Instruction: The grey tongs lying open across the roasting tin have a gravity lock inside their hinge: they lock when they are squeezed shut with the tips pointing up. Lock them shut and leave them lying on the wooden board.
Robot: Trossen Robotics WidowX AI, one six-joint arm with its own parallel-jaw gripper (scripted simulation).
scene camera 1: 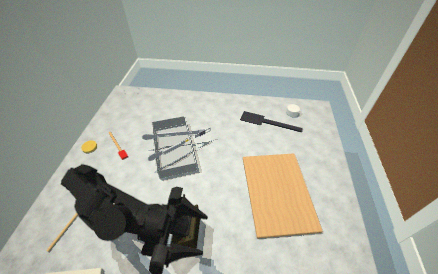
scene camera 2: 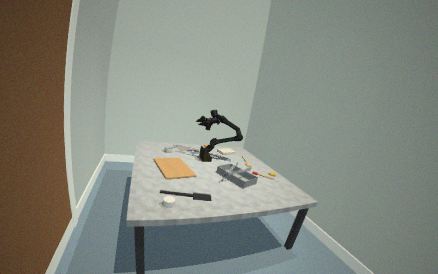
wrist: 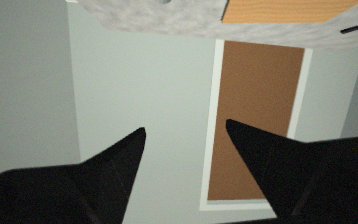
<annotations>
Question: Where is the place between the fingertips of my gripper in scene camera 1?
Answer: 205,234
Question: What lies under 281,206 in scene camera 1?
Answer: A wooden board.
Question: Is my gripper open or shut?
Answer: Open.
</annotations>
